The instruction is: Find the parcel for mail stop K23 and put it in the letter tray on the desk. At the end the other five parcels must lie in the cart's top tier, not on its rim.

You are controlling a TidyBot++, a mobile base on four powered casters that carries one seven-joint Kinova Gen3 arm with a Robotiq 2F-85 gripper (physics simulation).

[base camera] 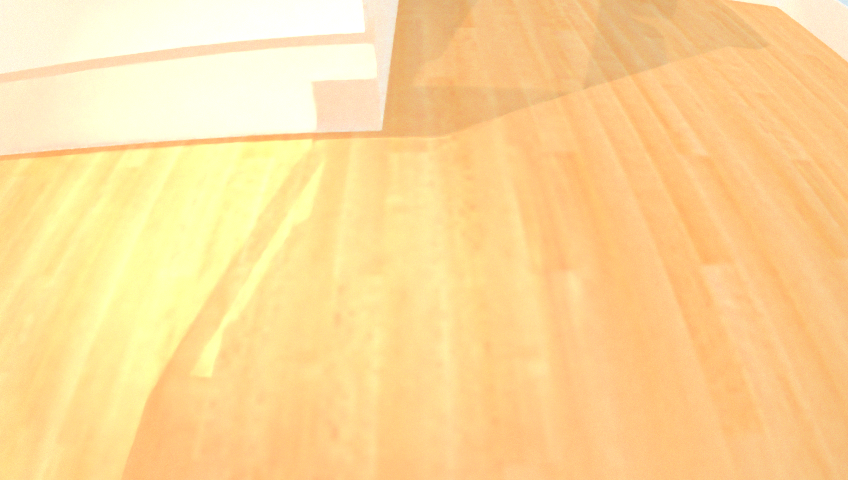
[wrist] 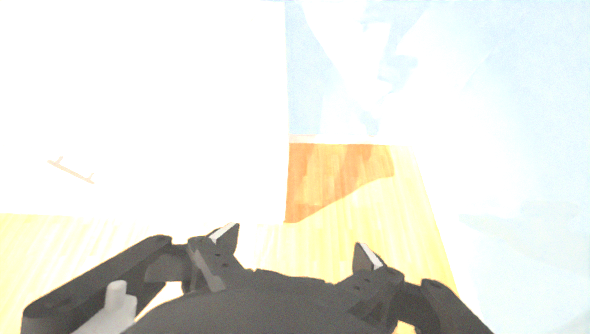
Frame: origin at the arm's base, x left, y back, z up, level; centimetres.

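Seen in the pictures: gripper, fingertip midpoint: (wrist: pixel 294 245).
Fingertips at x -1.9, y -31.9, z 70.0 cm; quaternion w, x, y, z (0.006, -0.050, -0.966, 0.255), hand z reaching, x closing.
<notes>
A point is followed by its place in that frame.
My gripper (wrist: pixel 294 245) @[z 70.0, x -1.9, y -31.8 cm] is open, with its two dark fingers wide apart and no object between them in the wrist view. A large white piece of furniture (wrist: pixel 175 110) (base camera: pixel 178 107) @[z -34.8, x 30.2, y -61.8 cm] stands ahead on the left, its front washed out by bright light; I cannot tell whether it is the desk. A thin tan bar (wrist: pixel 71 171), like a handle, shows on its front. The gripper is in front of this furniture and apart from it. The parcels, the cart and the letter tray do not show in either view.
The white furniture's lower right corner (base camera: pixel 380 121) @[z -38.4, x 5.4, y -62.1 cm] meets the wooden floor (base camera: pixel 476 297) @[z -39.6, x -4.5, y -37.8 cm]. A dark shadow falls on the floor to its right. A pale blue wall (wrist: pixel 545 90) @[z 35.9, x -86.9, y -92.8 cm] runs along the right and back, with a light baseboard (base camera: pixel 824 26) @[z -36.7, x -85.2, y -105.3 cm] at the upper right of the base view.
</notes>
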